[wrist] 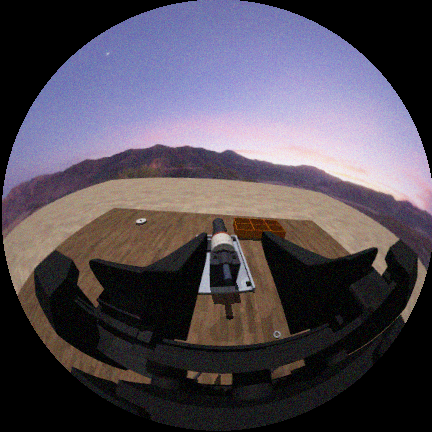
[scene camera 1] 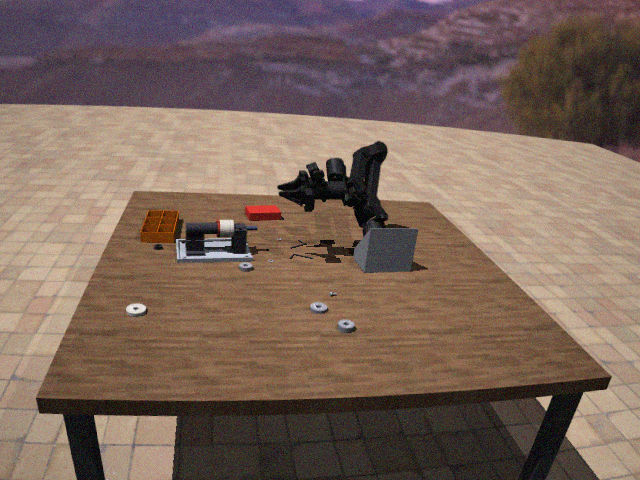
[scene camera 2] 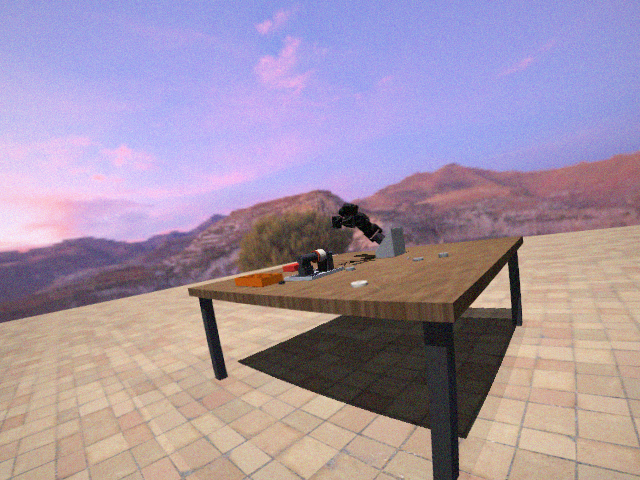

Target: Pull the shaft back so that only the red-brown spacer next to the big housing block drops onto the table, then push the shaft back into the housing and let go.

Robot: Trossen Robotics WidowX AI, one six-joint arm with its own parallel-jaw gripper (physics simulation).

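Where they show: gripper, between the fingertips: (wrist: pixel 234 236) (scene camera 1: pixel 278 190) (scene camera 2: pixel 336 223); arm's base, origin of its link: (scene camera 1: pixel 376 241) (scene camera 2: pixel 384 243).
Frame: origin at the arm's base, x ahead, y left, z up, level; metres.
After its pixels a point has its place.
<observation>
The dark housing block (scene camera 1: pixel 195 241) {x 0.554, y -0.105, z -0.030 m} stands at the left end of a pale base plate (scene camera 1: pixel 214 258). The red-brown spacer (scene camera 1: pixel 219 227) {x 0.482, y -0.097, z 0.018 m} shows as a thin band between the housing and the white spacers (scene camera 1: pixel 226 227) (wrist: pixel 222 243). A dark support (scene camera 1: pixel 239 240) (wrist: pixel 223 274) stands at the other end. The dark blue shaft (scene camera 1: pixel 251 227) {x 0.379, y -0.111, z 0.010 m} (wrist: pixel 227 272) {x 0.372, y -0.117, z 0.012 m} sticks out of the support towards the arm. My gripper (scene camera 1: pixel 279 190) {x 0.306, y -0.098, z 0.135 m} (wrist: pixel 234 236) {x 0.306, y -0.098, z 0.135 m} is partly open and empty. It is in the air, above and to the right of the shaft end in the first scene view, apart from it.
An orange compartment tray (scene camera 1: pixel 160 227) {x 0.657, y -0.274, z -0.049 m} (scene camera 2: pixel 259 279) {x 0.722, y -0.225, z -0.044 m} (wrist: pixel 259 228) {x 0.654, y -0.317, z -0.061 m} and a red block (scene camera 1: pixel 263 212) {x 0.280, y -0.390, z -0.044 m} stand near the fixture. A grey wedge (scene camera 1: pixel 389 250) {x -0.013, y 0.072, z 0.000 m} (scene camera 2: pixel 395 243) {x 0.024, y 0.071, z -0.008 m} stands by the arm's base. A white ring (scene camera 1: pixel 136 313) {x 0.730, y 0.245, z -0.066 m} (scene camera 2: pixel 359 284) {x 0.752, y 0.234, z -0.067 m} and grey rings (scene camera 1: pixel 246 268) {x 0.415, y 0.024, z -0.065 m} (scene camera 1: pixel 318 311) {x 0.274, y 0.283, z -0.068 m} lie on the wooden table (scene camera 1: pixel 232 351) {x 0.518, y 0.418, z -0.074 m}.
</observation>
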